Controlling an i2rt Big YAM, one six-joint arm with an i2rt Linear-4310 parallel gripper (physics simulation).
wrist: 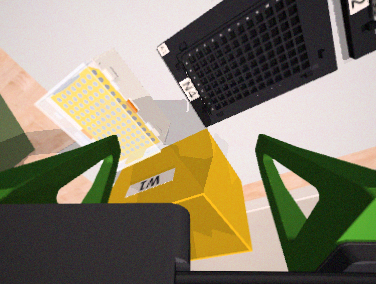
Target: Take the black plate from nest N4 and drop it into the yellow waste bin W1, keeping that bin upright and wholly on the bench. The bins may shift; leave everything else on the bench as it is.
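Frame: origin at the arm's base, x ahead, y left, z up, level; metres.
Seen in the pictures: gripper, between the fingertips: [187, 142].
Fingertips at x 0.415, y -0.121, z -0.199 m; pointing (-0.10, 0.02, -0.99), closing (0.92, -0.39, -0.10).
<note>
Pixels of each thing's top centre, then the offset from my fingertips to it. "spot": a spot on its surface instead.
- black plate, centre of its top: [247, 62] dy +0.002, dx +0.057, dz -0.113 m
- black nest N4, a spot on its surface: [322, 57] spot: dy -0.022, dx +0.128, dz -0.118 m
- yellow waste bin W1, centre of its top: [170, 239] dy -0.154, dx -0.093, dz -0.019 m
- clear-walled box with a yellow perforated rack, a spot on its surface: [100, 107] spot: dy +0.027, dx -0.098, dz -0.070 m
- black nest, a spot on its surface: [359, 40] spot: dy -0.022, dx +0.163, dz -0.127 m
The black plate [245, 57], with a grid of square wells, sits in the black nest N4 [322, 57] at the upper middle right; the nest's white N4 label faces the lower left. The yellow waste bin W1 [225, 180] stands below and left of the nest, close to its lower corner. Its W1 label appears upside down, and its lower left part is hidden behind the dark gripper body. My gripper [187, 142] is open and empty. Its green fingertips are wide apart, with the bin's upper part showing between them; the plate is beyond them in the view.
A clear-walled box with a yellow perforated rack [100, 107] stands left of N4, close against the bin's upper left side in the view. Part of another black nest [359, 40] shows at the top right. A dark green block [11, 135] is at the left edge.
</note>
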